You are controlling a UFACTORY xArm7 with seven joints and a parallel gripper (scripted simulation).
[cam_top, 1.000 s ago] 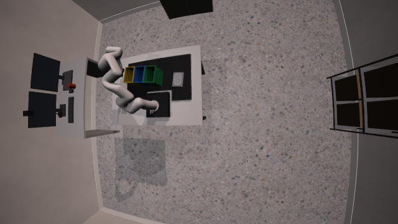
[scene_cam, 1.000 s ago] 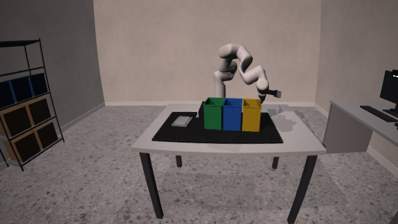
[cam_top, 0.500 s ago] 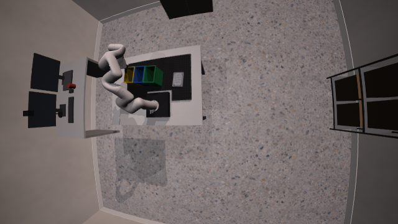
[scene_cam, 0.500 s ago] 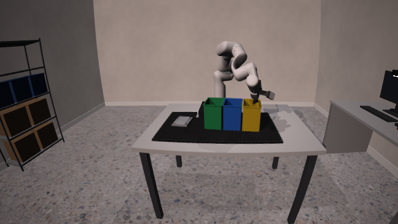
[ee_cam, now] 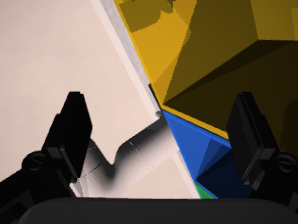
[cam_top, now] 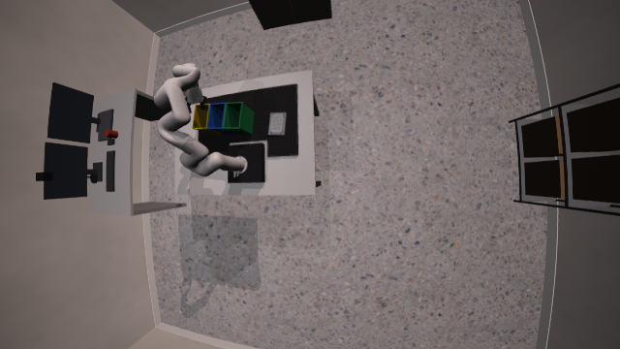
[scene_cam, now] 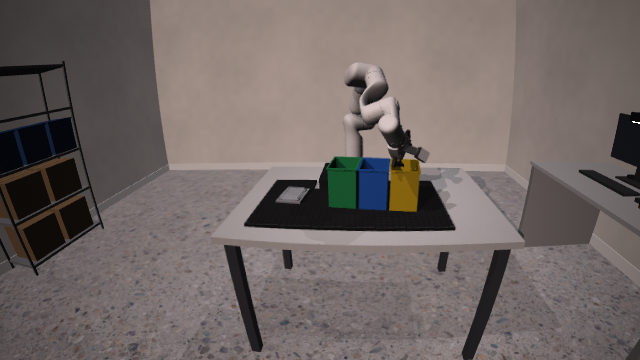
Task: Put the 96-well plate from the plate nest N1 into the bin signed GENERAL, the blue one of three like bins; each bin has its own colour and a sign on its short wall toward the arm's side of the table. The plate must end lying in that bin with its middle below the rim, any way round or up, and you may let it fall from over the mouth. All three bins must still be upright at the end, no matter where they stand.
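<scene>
Right now the 96-well plate is 1 cm behind my hand, 51 cm to the right of it and 22 cm below it. The rest, counted from my hand: green bin 2 cm behind, 26 cm to the right, 14 cm below; then blue bin 2 cm behind, 13 cm to the right, 14 cm below; then yellow bin 3 cm behind, 14 cm below.
</scene>
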